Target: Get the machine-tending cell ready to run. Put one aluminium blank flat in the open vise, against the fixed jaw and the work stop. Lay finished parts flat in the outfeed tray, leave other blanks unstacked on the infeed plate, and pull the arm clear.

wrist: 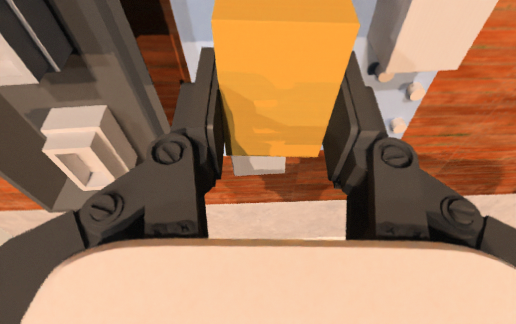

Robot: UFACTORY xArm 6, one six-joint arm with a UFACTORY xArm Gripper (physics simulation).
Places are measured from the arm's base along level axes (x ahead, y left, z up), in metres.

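Where they show: gripper, fingertip midpoint: (274, 80).
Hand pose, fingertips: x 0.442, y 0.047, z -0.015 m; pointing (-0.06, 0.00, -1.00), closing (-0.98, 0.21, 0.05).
Each offset is from my fingertips to the top centre of the thing. "*": to the spot under its first point. Level surfaces: height alone.
My gripper (274, 80) is shut on an orange-yellow block @(dx -0.001, dy -0.005, dz +0.021 m) (285, 65), which fills the upper middle of the wrist view. A pale grey block @(dx -0.082, dy +0.010, dz -0.033 m) (432, 37) is at the upper right, over a light blue plate @(* dx -0.086, dy +0.103, dz -0.069 m) (394, 107) with small round pegs. Another pale piece @(dx +0.021, dy +0.086, dz -0.033 m) (259, 165) shows partly below the held block's lower edge; the rest of it is hidden. A pale part with a rectangular pocket @(dx +0.146, dy +0.073, dz -0.030 m) (75, 119) sits in a dark grey tray @(* dx +0.117, dy +0.021, dz -0.065 m) (90, 75) at the left. The vise cannot be made out.
A dark piece with a light strip @(* dx +0.112, dy -0.016, dz -0.048 m) (42, 35) is at the upper left, with a pale piece @(* dx +0.119, dy -0.016, dz -0.030 m) (14, 60) beside it. The wooden table top @(dz -0.077 m) (465, 130) shows at the right, and a pale surface (275, 220) lies beyond its edge, below the fingers.
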